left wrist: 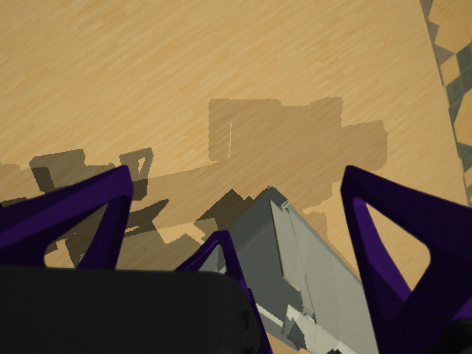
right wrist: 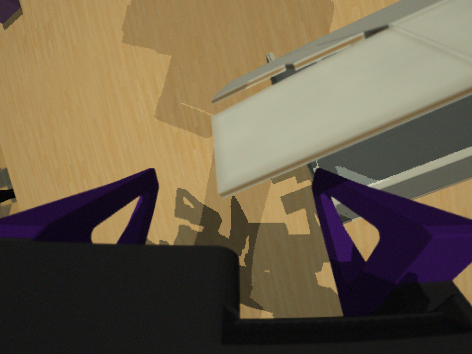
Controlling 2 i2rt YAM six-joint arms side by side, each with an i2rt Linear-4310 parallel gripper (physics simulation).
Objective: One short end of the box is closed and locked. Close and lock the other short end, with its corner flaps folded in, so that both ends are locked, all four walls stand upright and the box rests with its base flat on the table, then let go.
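Frame: origin at the left arm's base, x ahead, y left, z up, level; centimetres.
Where they show: left gripper, fingertip midpoint: [left wrist: 236, 177]; right gripper, fingertip midpoint: [left wrist: 234, 262].
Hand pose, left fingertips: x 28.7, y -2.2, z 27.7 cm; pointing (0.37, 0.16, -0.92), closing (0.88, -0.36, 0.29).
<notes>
After its pixels a point has its place.
The grey-white box [left wrist: 325, 255] {x 39.1, y -28.9, z 8.0 cm} [right wrist: 320, 115] shows in part in both views. In the left wrist view it runs from a far corner at the middle down to the lower right, with a long pale panel and smaller bright flap pieces near the bottom. In the right wrist view a large pale panel crosses the upper right, with darker box surfaces below it. My left gripper [left wrist: 236, 177] {x 28.7, y -2.2, z 27.7 cm} is open and empty, above the box. My right gripper [right wrist: 235, 177] {x 26.8, y -16.7, z 14.7 cm} is open and empty; its right fingertip overlaps the box's lower edge in view. The locks and the base are hard to make out.
The wooden table [left wrist: 150, 60] {x 28.6, y 4.5, z 0.0 cm} [right wrist: 75, 100] {x 37.5, y 10.4, z 0.0 cm} carries shadows of the box and arms. A patterned floor [left wrist: 455, 95] shows beyond the table edge at the right. A purple finger [left wrist: 223, 236] {x 27.0, y -11.8, z 16.8 cm} of the other arm stands close in front of the box in the left wrist view.
</notes>
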